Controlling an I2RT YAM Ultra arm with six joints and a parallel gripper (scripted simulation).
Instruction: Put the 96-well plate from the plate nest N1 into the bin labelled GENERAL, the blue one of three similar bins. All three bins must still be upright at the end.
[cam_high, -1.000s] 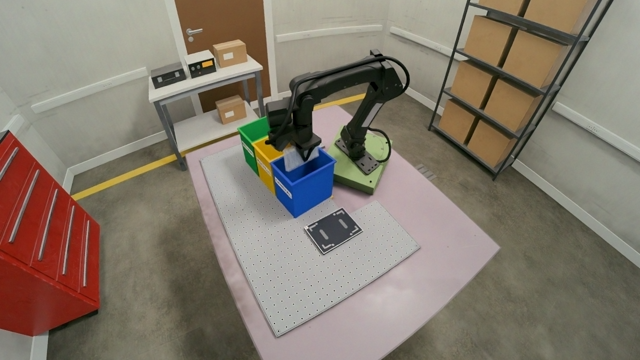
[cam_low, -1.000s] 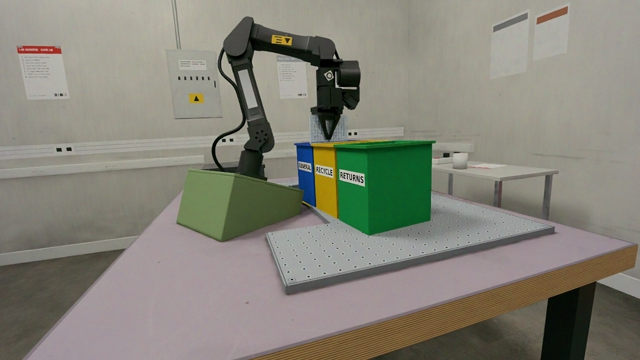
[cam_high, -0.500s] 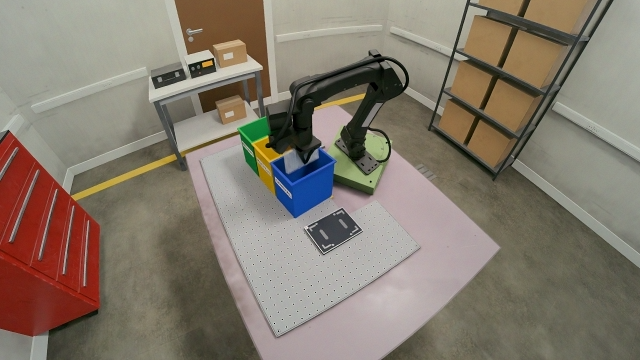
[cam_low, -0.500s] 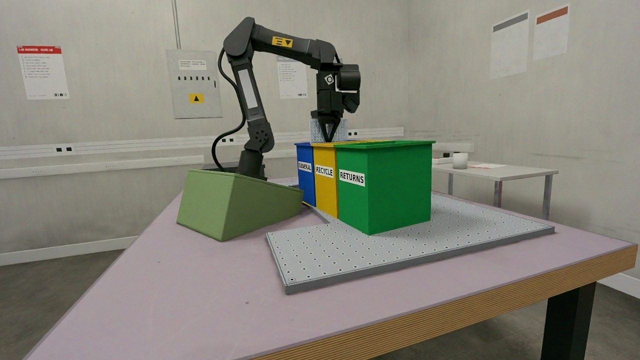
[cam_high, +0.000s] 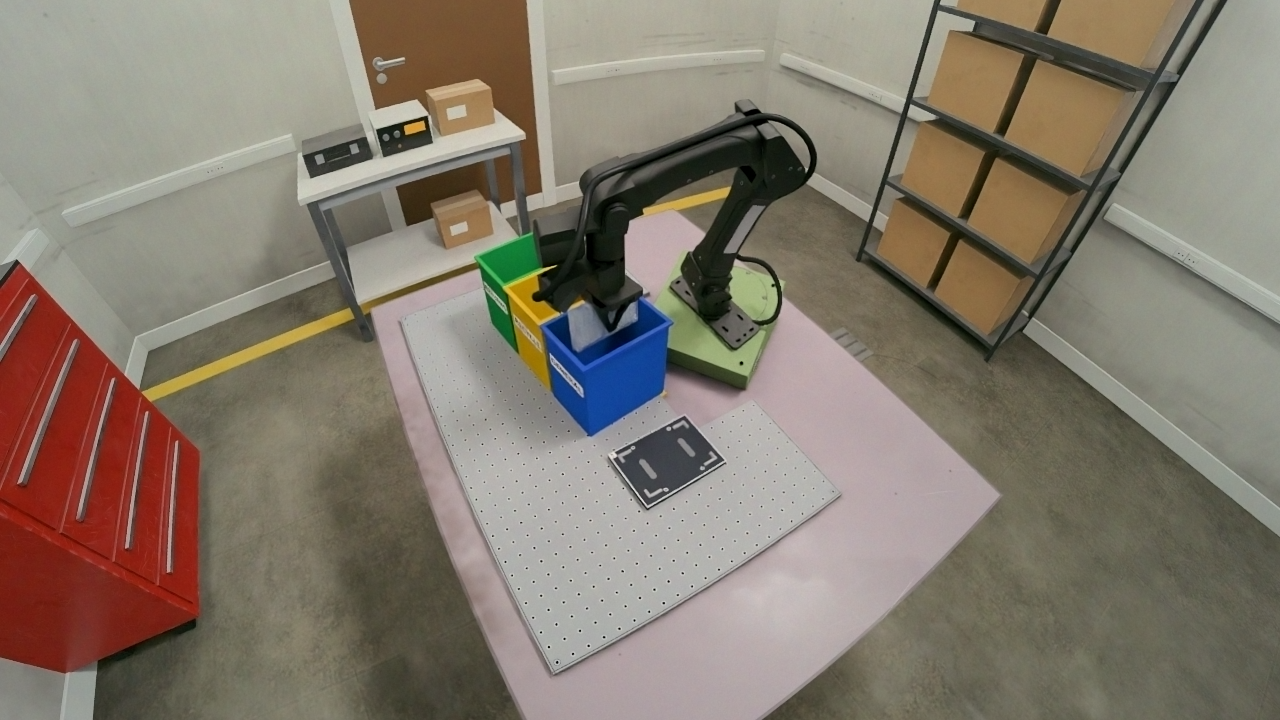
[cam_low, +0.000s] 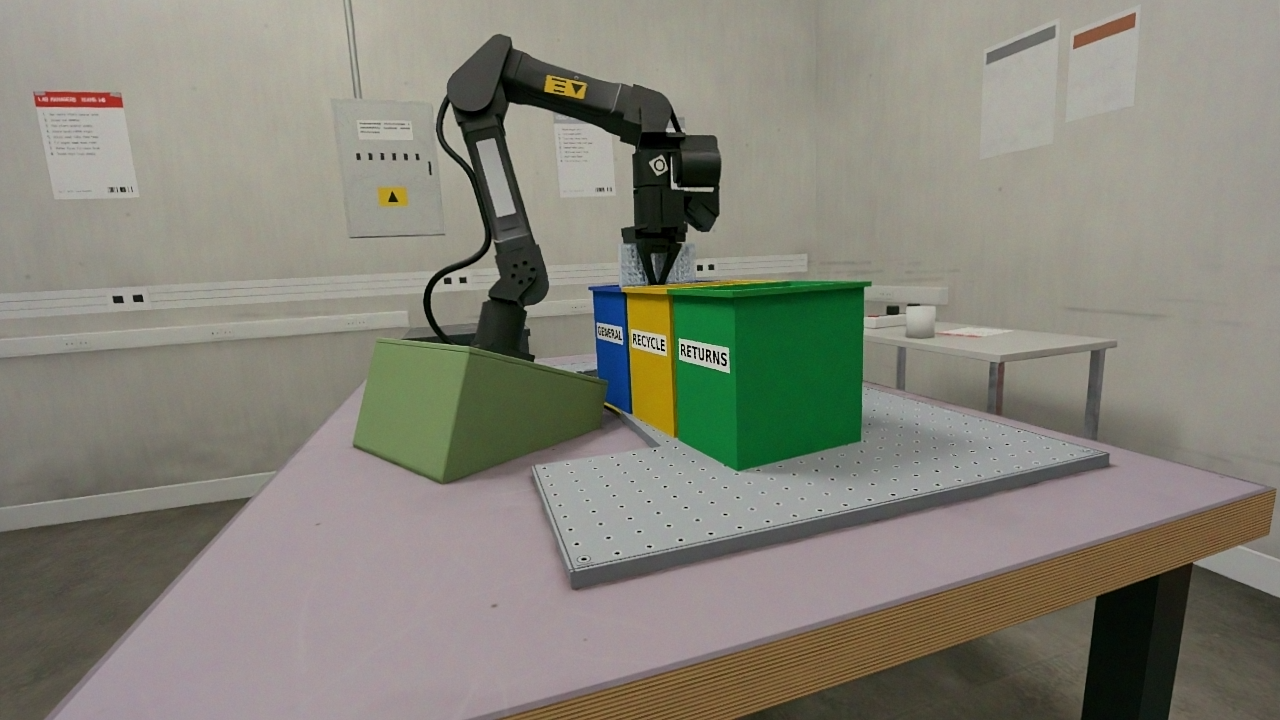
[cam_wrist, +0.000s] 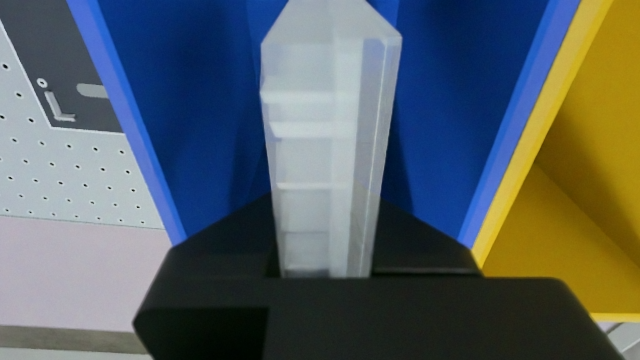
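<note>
Right now my hand is 9 cm above the blue general bin and 1 cm short of it. Round my hand: yellow recycle bin: 13 cm to the right, 9 cm below, 1 cm ahead; then 96-well plate: 2 cm above, 1 cm ahead; then plate nest N1: 18 cm to the left, 17 cm below, 1 cm ahead.
</note>
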